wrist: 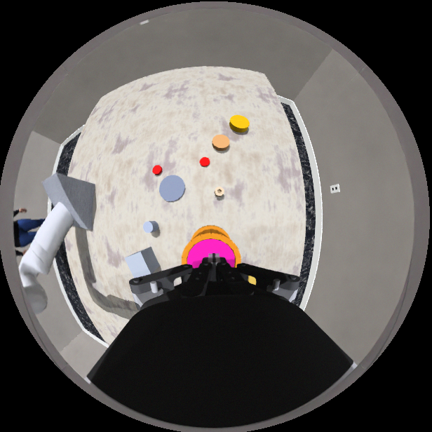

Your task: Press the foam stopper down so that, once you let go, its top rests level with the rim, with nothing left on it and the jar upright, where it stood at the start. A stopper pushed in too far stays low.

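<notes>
The foam stopper [210, 251] is a magenta disc in the mouth of the orange jar [210, 232]. The jar stands upright, and its orange rim shows around the far and side edges of the stopper. My gripper [213, 260] is shut, with nothing between its fingers. Its fingertips are over the near part of the stopper and overlap it in the view; whether they touch it cannot be told. The fingers hide the near side of the stopper and rim, so the exact height of the stopper's top against the rim is hard to judge.
Beyond the jar are a blue-grey disc [172, 188], a small tan ring [219, 195], two red discs [204, 162] [157, 170], an orange disc [221, 142] and a yellow disc [239, 123]. At left are a small blue cylinder [150, 227], a pale block [142, 262] and a grey wedge-shaped object [80, 200].
</notes>
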